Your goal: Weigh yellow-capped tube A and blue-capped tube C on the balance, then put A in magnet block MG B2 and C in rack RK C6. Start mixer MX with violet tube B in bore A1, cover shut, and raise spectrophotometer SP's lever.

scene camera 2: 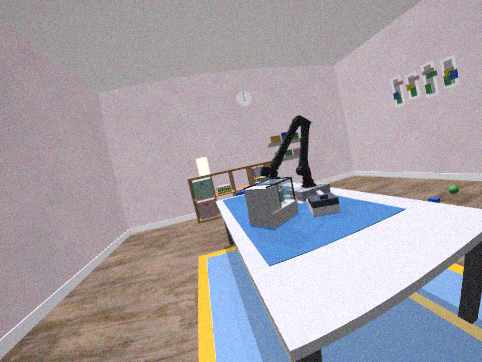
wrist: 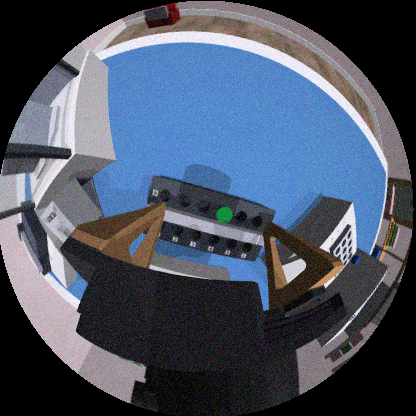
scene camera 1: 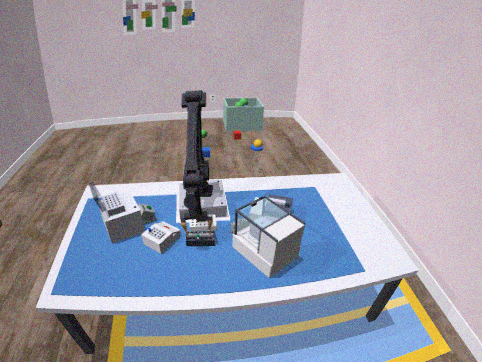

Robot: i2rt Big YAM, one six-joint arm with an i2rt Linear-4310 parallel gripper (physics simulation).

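Places are measured from the arm's base along level axes (x left, y back, z up), in metres.
Where they show: gripper, between the fingertips: (wrist: 218, 217) (scene camera 1: 198, 235); arm's base, origin of its link: (scene camera 2: 308, 186) (scene camera 1: 201, 191).
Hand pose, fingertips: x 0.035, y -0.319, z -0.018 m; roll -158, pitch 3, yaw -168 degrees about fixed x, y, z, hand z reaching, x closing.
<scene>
Each offset is from my fingertips to the top centre of the thing.
My gripper (scene camera 1: 199, 226) (wrist: 218, 217) is open and empty, its brown fingers spread on either side of the dark magnet block {dx +0.004, dy +0.012, dz -0.001 m} (scene camera 1: 190, 243) (wrist: 220, 227). A green-capped tube {dx -0.003, dy -0.005, dz +0.008 m} (scene camera 1: 198, 237) (wrist: 224, 214) stands in the block's far row B, fourth hole, between the fingers but apart from them. The white rack {dx +0.000, dy +0.128, dz -0.019 m} (scene camera 1: 202, 224) (wrist: 185, 265) lies behind the block, partly hidden by the gripper. The glass-walled balance {dx +0.270, dy -0.003, dz +0.173 m} (scene camera 1: 287, 242) (scene camera 2: 262, 207) (wrist: 92, 105) stands at the right in scene view 1. I cannot make out yellow, blue or violet tube caps.
A small keypad-like device {dx -0.177, dy -0.002, dz +0.021 m} (scene camera 1: 161, 237) (wrist: 325, 220) with a blue knob-like part stands left of the block in scene view 1. A larger grey machine {dx -0.369, dy +0.086, dz +0.121 m} (scene camera 1: 122, 222) (wrist: 360, 275) with a raised cover stands farther left. A grey device {dx +0.336, dy +0.241, dz +0.053 m} (scene camera 1: 284, 201) lies behind the balance.
</scene>
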